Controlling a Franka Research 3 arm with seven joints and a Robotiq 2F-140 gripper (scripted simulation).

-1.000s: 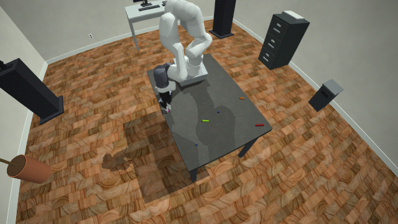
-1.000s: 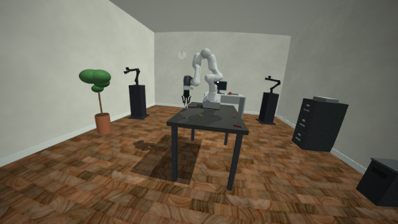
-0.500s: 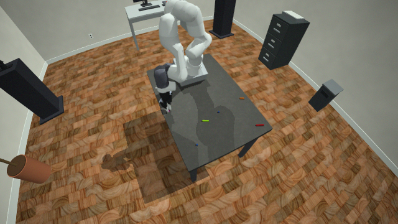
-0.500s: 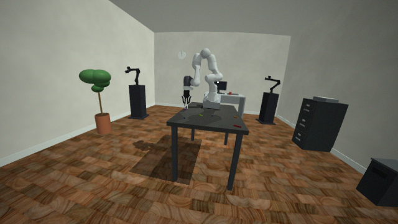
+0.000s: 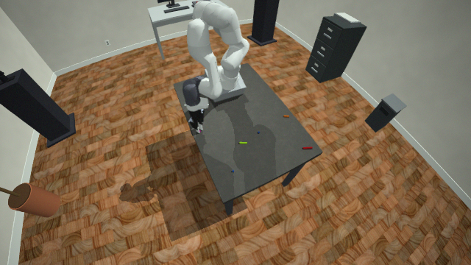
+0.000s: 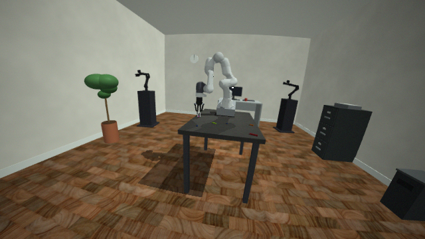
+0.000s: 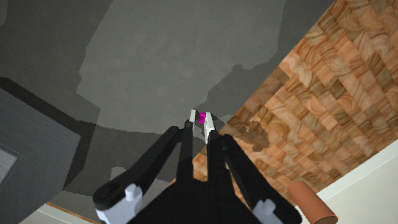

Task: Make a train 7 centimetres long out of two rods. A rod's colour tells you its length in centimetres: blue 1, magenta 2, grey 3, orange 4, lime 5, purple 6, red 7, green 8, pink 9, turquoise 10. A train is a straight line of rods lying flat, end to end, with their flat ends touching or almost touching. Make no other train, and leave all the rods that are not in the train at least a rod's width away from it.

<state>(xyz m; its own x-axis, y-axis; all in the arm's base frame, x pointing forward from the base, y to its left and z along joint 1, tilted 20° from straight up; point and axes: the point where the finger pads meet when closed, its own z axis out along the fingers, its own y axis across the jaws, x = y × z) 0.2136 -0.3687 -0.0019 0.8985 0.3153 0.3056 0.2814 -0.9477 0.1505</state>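
Right now the magenta rod is 30 mm below my hand. From my hand the other things lie so: orange rod 610 mm to the left, 250 mm ahead, 30 mm below; then lime rod 250 mm ahead, 190 mm to the left, 30 mm below; then red rod 540 mm to the left, 540 mm ahead, 30 mm below.
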